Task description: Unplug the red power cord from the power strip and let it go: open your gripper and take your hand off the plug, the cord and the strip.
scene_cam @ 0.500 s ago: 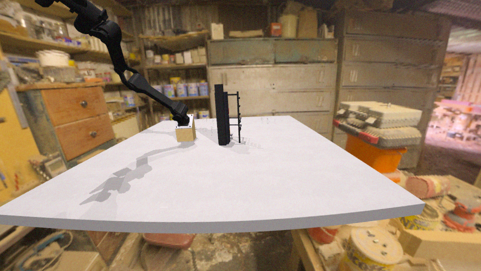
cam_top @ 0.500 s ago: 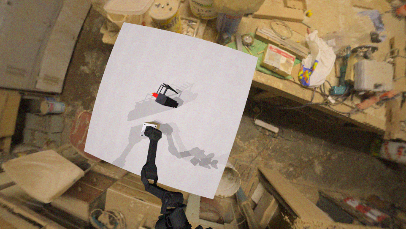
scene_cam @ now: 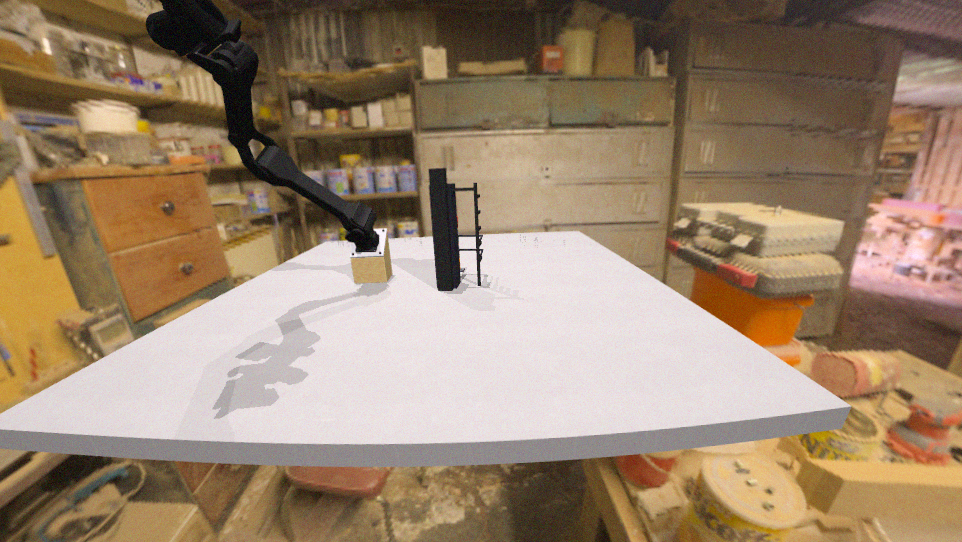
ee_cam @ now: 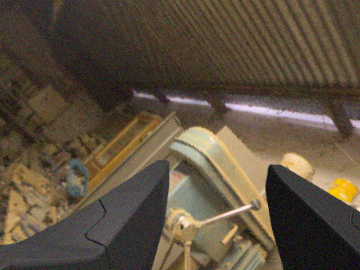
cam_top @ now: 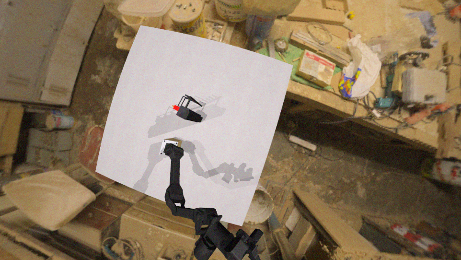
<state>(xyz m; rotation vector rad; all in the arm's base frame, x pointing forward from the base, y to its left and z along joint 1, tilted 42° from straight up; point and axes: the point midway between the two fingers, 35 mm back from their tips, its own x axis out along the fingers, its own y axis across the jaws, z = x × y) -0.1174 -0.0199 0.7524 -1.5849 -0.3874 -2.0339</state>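
The red plug is 540 mm to the left of my gripper tip, 510 mm below it and 370 mm ahead of it. From my gripper tip the other things lie so: thin black rack frame 540 mm below, 470 mm to the left, 440 mm ahead.
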